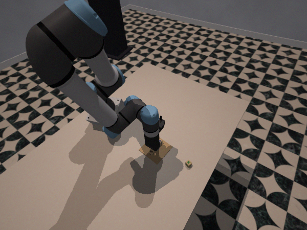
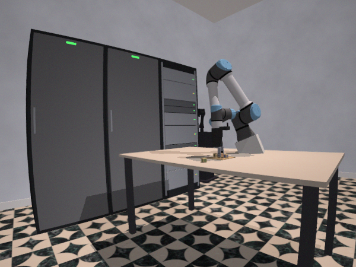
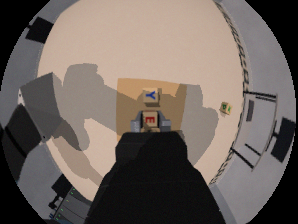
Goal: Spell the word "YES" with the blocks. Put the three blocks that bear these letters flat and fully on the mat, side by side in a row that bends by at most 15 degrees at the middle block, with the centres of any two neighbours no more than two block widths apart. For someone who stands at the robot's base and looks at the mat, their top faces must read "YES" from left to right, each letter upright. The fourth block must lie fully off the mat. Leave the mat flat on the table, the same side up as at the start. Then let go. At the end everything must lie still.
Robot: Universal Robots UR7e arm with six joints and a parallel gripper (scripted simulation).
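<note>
My hand is 20 mm above the mat. Also, from my hand: S block (40 mm to the right, 10 mm below).
</note>
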